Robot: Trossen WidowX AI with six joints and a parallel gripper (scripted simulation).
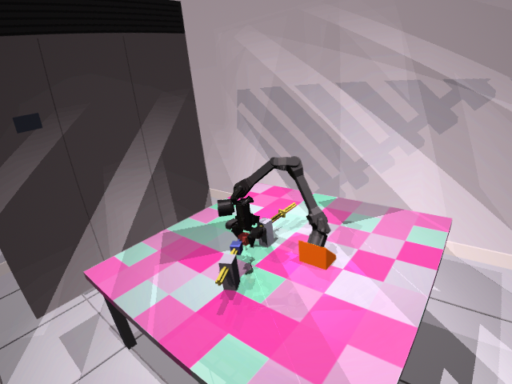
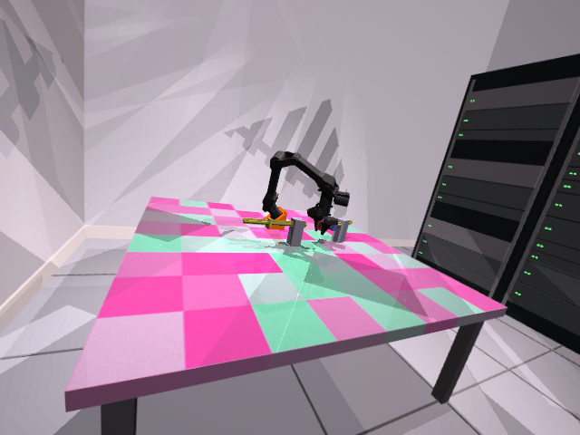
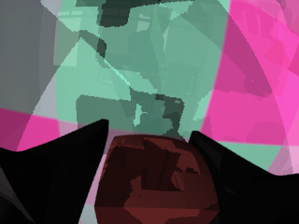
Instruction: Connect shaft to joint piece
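The joint piece is 40 mm above my gripper tip and 20 mm to the left of it.
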